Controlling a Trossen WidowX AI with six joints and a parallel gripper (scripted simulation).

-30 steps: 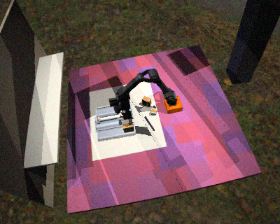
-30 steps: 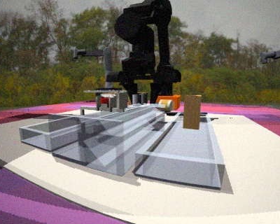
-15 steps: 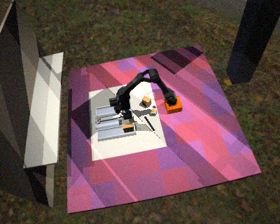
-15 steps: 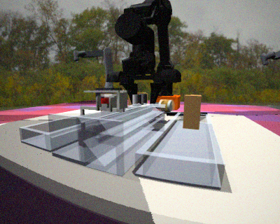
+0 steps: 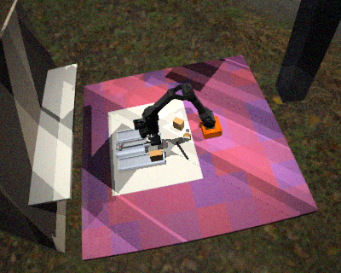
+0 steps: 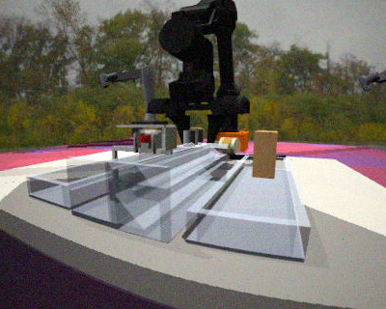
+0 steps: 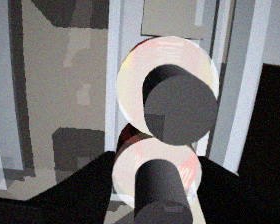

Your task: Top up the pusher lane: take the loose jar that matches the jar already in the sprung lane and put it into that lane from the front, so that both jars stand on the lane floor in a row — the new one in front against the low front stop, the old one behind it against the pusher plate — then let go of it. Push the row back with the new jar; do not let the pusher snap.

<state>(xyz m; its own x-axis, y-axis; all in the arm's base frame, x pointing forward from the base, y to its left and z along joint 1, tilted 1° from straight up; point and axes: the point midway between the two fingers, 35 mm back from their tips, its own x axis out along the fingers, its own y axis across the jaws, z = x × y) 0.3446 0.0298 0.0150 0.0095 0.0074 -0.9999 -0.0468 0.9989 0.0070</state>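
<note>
The lane rack lies 140 mm ahead of my gripper tip, 30 mm to the left of it and 10 mm below it. The rest, counted from my gripper tip: black stick: 150 mm behind, 100 mm to the left, 20 mm below.
</note>
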